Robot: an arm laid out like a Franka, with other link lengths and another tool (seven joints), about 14 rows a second.
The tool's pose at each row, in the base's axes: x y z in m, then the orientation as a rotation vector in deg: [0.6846 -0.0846 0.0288 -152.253 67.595 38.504]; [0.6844 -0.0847 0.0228 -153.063 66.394 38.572]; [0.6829 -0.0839 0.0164 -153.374 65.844 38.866]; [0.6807 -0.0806 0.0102 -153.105 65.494 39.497]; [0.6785 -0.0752 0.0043 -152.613 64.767 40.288]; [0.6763 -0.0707 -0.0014 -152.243 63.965 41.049]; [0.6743 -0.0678 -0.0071 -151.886 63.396 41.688]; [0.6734 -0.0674 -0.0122 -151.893 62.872 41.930]
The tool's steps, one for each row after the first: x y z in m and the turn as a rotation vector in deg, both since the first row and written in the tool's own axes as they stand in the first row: [0.0027 0.0000 0.0054 -0.466 0.118 -0.864]; [0.0042 0.0003 0.0118 -0.754 0.012 -1.227]; [0.0036 -0.0005 0.0191 -0.764 -0.508 -1.381]; [0.0014 -0.0028 0.0268 -0.608 -1.291 -1.759]; [-0.0002 -0.0044 0.0340 -0.532 -2.015 -2.199]; [-0.0007 -0.0051 0.0406 -0.452 -2.625 -2.495]; [0.0009 -0.0049 0.0456 -0.488 -2.846 -2.826]
